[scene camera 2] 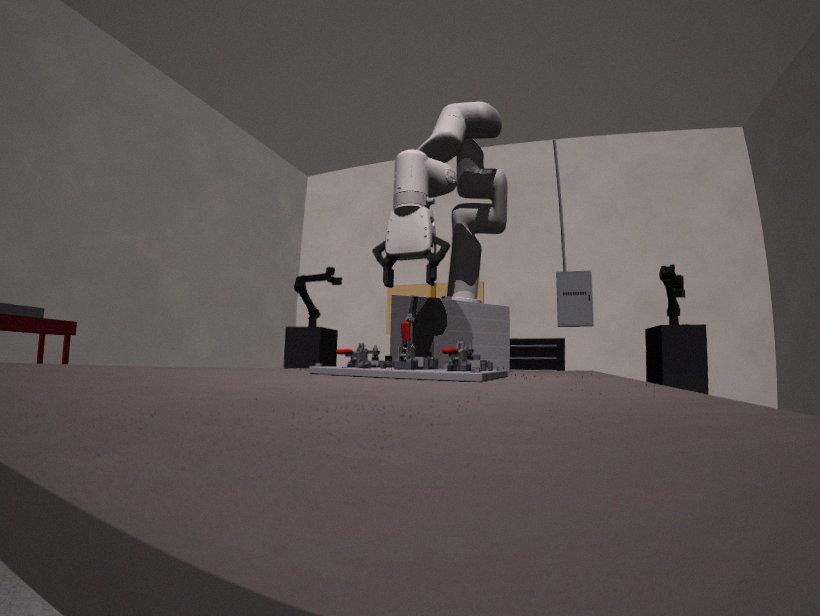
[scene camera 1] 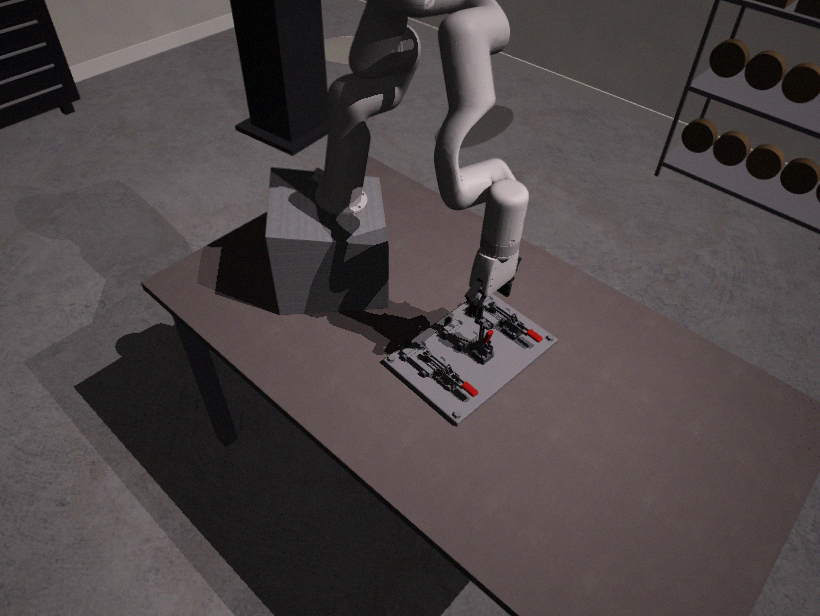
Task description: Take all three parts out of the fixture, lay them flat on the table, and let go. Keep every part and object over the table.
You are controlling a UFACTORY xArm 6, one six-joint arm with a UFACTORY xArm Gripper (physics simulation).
Labels:
My gripper shows in scene camera 2 and in scene camera 1. The same spot on my gripper: (scene camera 1: 476, 307) is (scene camera 2: 383, 269).

